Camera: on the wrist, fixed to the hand. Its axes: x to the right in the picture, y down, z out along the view.
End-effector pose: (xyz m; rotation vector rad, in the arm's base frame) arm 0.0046 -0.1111 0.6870 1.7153 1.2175 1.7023
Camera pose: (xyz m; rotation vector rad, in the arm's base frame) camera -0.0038 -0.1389 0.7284 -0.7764 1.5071 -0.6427
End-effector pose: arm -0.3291 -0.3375 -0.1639 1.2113 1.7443 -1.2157
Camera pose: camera -0.2875 -0.3103 -0.1728 1.6719 -1.0631 1.1235
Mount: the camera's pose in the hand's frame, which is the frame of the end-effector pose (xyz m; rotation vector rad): 0.0023 0.0455 -0.0218 0.2151 -0.2911 -3.0389
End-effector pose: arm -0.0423 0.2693 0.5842 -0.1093 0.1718 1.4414
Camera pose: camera -0.0883 0.2734 0.5637 0.0784 -0.1586 -1.5954
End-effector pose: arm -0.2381 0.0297 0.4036 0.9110 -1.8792 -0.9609
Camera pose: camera -0.2301 0.0421 0.4519 -1.8409 -0.6475 0.9935
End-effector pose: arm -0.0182 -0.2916 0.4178 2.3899 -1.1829 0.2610
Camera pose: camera -0.0520 -0.3067 0.4521 1.5276 2.6014 -0.8655
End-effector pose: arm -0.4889 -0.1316 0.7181 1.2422 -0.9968 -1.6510
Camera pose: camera -0.4613 -0.1521 0.7551 -0.8433 -0.8632 1.0082
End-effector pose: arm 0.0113 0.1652 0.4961 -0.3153 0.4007 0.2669
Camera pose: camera -0.0083 0.1997 0.4649 -0.3426 -0.6380 -2.6431
